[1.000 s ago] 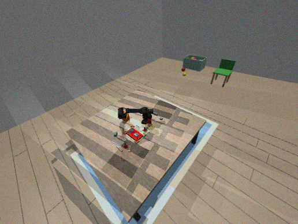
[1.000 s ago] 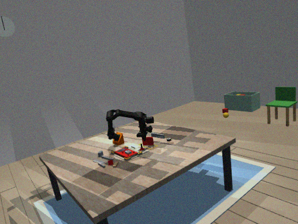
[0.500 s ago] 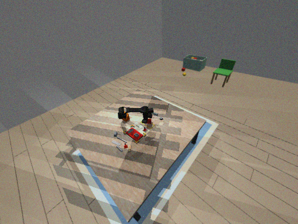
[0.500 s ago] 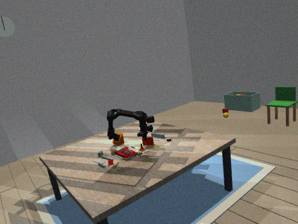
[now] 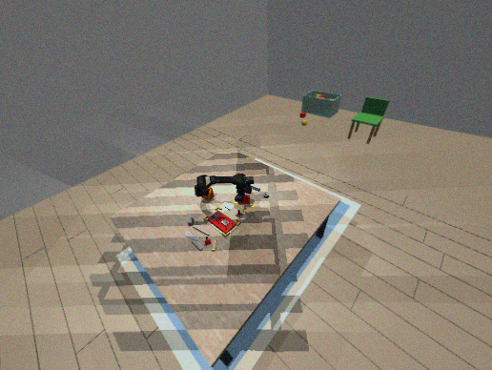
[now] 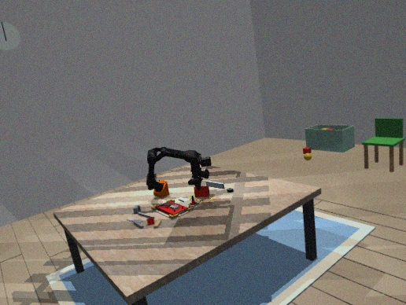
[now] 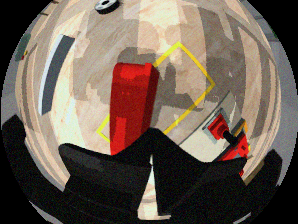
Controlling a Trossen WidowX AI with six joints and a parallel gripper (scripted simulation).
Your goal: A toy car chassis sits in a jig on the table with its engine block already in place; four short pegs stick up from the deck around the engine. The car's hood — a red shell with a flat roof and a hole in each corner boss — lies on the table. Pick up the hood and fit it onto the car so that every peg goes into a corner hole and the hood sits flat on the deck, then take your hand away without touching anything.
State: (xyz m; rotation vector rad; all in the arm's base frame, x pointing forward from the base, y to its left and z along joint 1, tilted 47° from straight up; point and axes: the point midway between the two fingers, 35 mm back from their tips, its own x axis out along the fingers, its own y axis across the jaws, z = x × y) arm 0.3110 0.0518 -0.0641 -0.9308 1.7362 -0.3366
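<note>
Right now the red hood is 2 cm to the left of my gripper tip and 2 cm below it. Also, from my gripper tip: yellow-edged jig: 2 cm behind, 20 cm to the right, 4 cm below.
</note>
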